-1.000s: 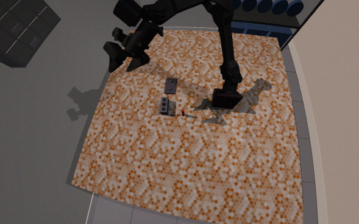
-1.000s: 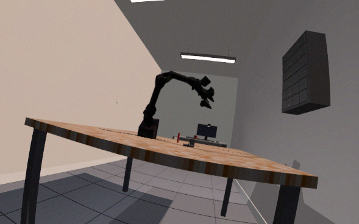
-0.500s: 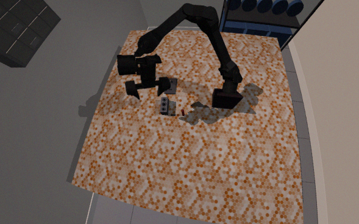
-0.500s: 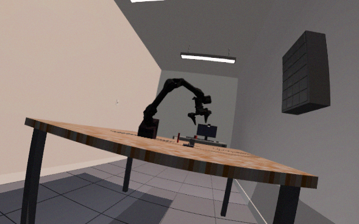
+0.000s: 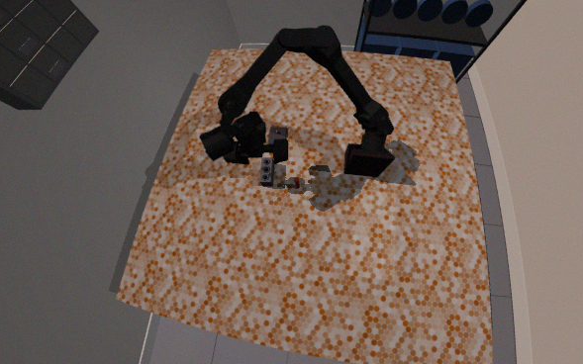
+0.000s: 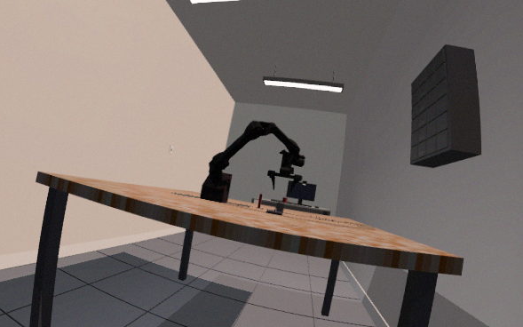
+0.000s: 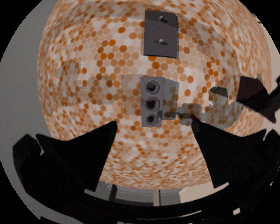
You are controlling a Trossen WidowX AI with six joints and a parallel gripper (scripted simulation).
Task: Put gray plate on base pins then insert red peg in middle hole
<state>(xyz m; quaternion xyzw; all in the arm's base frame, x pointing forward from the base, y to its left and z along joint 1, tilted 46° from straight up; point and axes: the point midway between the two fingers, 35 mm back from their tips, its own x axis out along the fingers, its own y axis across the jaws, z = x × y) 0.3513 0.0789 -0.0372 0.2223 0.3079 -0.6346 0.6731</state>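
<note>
Now: gripper tip 80 mm above the gray plate. Also, from my gripper tip: red peg (120 mm behind, 70 mm below, 30 mm to the left); base (160 mm to the right, 100 mm below).
</note>
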